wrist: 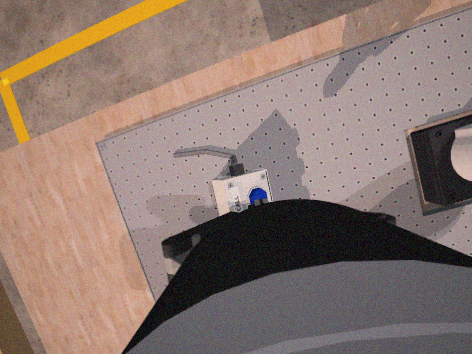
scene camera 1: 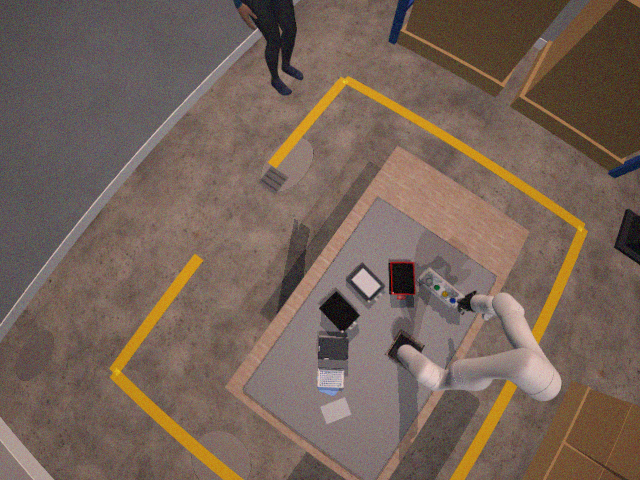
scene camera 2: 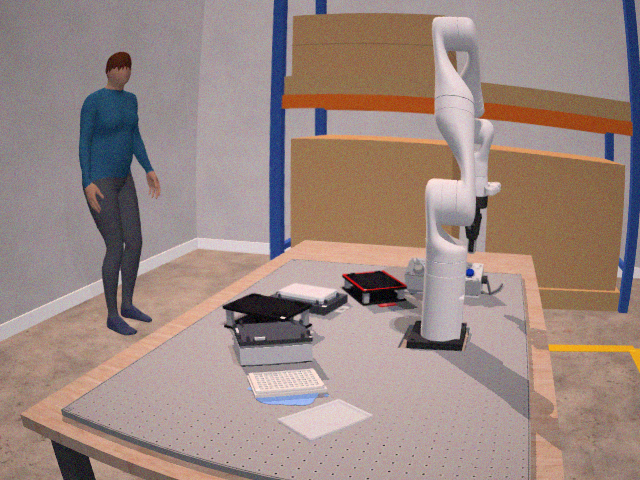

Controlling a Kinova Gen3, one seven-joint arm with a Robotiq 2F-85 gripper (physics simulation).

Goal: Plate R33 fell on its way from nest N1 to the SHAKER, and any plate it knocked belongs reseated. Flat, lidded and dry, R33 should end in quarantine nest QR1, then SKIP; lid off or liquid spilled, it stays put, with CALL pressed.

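Seen in the pictures: gripper, fingertip midpoint: (scene camera 1: 458, 301) (scene camera 2: 471, 253); arm's base, origin of the base link: (scene camera 1: 406, 354) (scene camera 2: 440, 333).
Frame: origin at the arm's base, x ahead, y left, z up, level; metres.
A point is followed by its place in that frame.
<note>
A white well plate (scene camera 1: 330, 378) @(x 0.252, y 0.299, z -0.001 m) (scene camera 2: 286, 381) @(x 0.247, y 0.304, z -0.002 m), lidless, lies on a blue puddle (scene camera 1: 328, 392) @(x 0.221, y 0.363, z -0.014 m) (scene camera 2: 289, 399) @(x 0.226, y 0.352, z -0.014 m). A clear flat lid (scene camera 1: 335, 410) @(x 0.148, y 0.413, z -0.008 m) (scene camera 2: 325, 419) @(x 0.144, y 0.420, z -0.008 m) lies apart from it on the mat. The button box (scene camera 1: 440, 289) @(x 0.038, y -0.355, z 0.056 m) (scene camera 2: 473, 286) @(x -0.065, y -0.330, z 0.015 m) (wrist: 220, 195) @(x -0.070, y -0.391, z 0.047 m) carries the blue CALL button (scene camera 1: 452, 300) @(x -0.047, y -0.340, z 0.054 m) (scene camera 2: 469, 272) @(x -0.050, y -0.336, z 0.052 m) (wrist: 258, 194) @(x -0.056, y -0.339, z 0.054 m). My gripper (scene camera 1: 460, 305) @(x -0.051, y -0.340, z 0.104 m) (scene camera 2: 470, 249) @(x -0.051, y -0.340, z 0.104 m) (wrist: 261, 208) @(x -0.051, y -0.340, z 0.104 m) is shut and empty, its tips a little above the blue button; scene camera 2 shows a gap. The red-edged nest QR1 (scene camera 1: 402, 277) @(x 0.215, y -0.308, z 0.024 m) (scene camera 2: 374, 280) @(x 0.209, y -0.305, z 0.024 m) has no plate on its black top.
A nest with a white plate (scene camera 1: 366, 282) @(x 0.354, y -0.188, z 0.020 m) (scene camera 2: 308, 292) @(x 0.347, y -0.170, z 0.020 m), a raised black nest (scene camera 1: 339, 310) @(x 0.395, y 0.000, z 0.037 m) (scene camera 2: 266, 306) @(x 0.388, y 0.015, z 0.037 m) and a grey box with a dark top (scene camera 1: 332, 348) @(x 0.327, y 0.168, z 0.039 m) (scene camera 2: 273, 352) @(x 0.302, y 0.213, z 0.013 m) stand along one side. A person (scene camera 1: 279, 36) (scene camera 2: 109, 134) stands outside the yellow floor line (scene camera 1: 310, 121).
</note>
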